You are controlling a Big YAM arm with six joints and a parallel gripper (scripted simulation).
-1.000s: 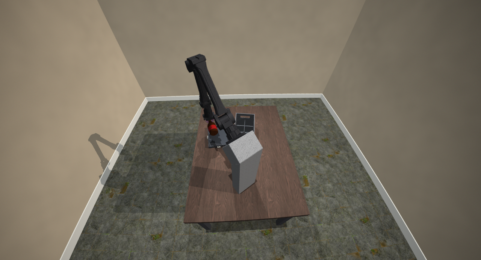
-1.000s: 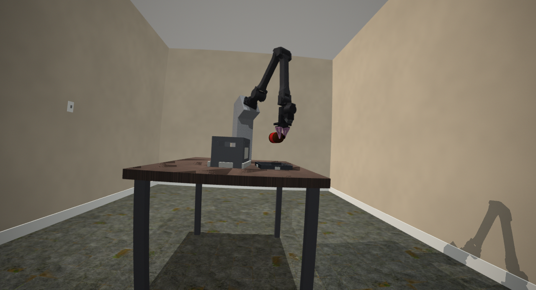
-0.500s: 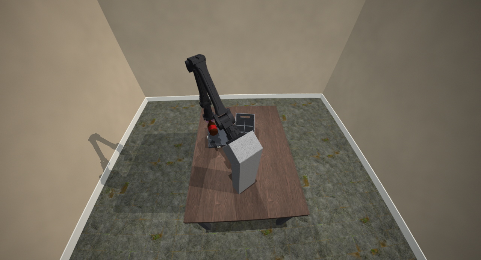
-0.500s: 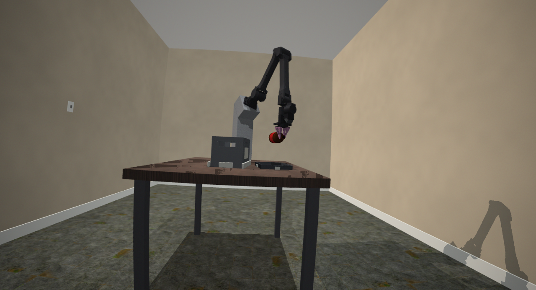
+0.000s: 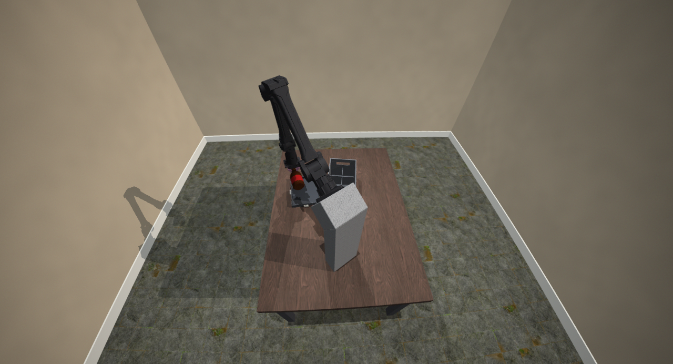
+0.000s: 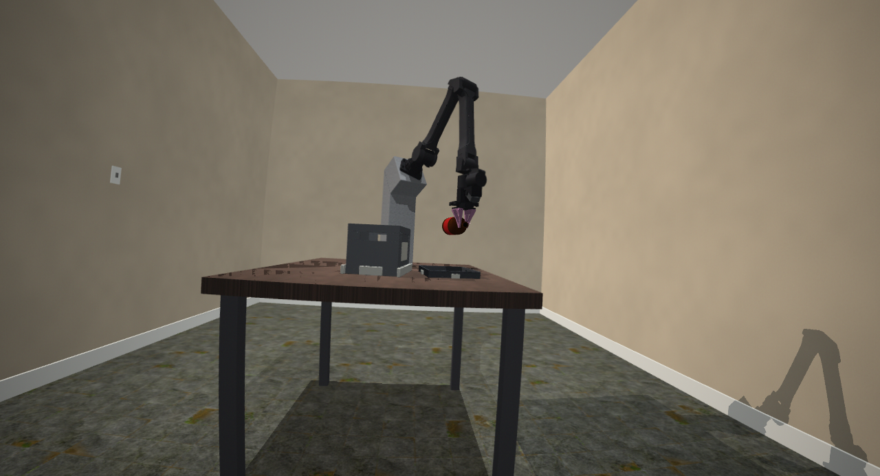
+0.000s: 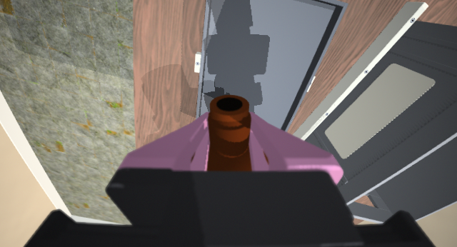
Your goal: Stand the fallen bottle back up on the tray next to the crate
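Right now the brown bottle is 5 cm behind my hand and 2 cm to the right of it. The rest, counted from my hand: dark grey tray: 18 cm below, 5 cm to the right, 1 cm behind; then dark crate: 31 cm to the right, 11 cm below, 2 cm ahead.
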